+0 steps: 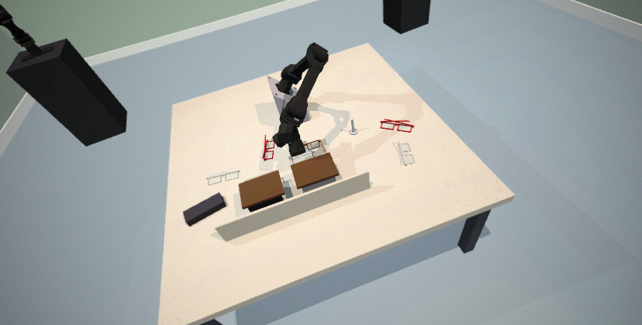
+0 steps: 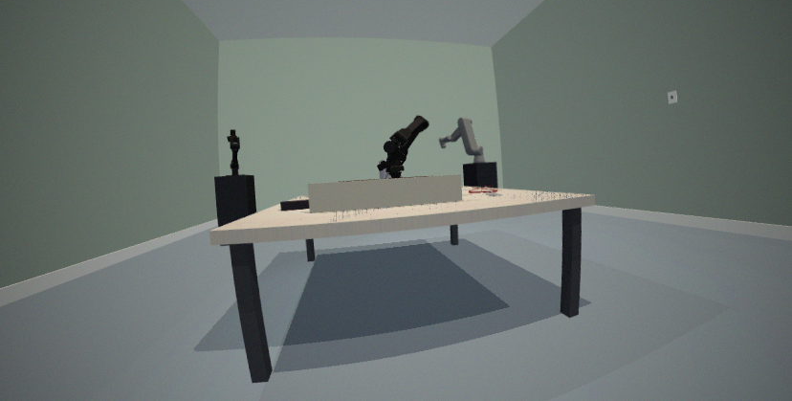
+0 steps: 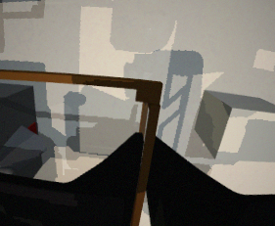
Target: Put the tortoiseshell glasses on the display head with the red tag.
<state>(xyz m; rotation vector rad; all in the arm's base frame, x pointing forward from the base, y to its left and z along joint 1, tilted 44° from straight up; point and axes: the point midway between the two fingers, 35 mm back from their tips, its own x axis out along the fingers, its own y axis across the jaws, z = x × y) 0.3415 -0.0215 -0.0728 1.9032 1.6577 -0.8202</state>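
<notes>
My gripper tip is 140 mm short of the display head, 20 mm to the right of it and 10 mm above it. The rest, counted from my gripper tip: low white wall: 260 mm ahead, 100 mm to the right, 10 mm below; dark case: 450 mm to the right, 50 mm below, 50 mm ahead; grey post: 290 mm to the left, 40 mm below, 30 mm behind.
</notes>
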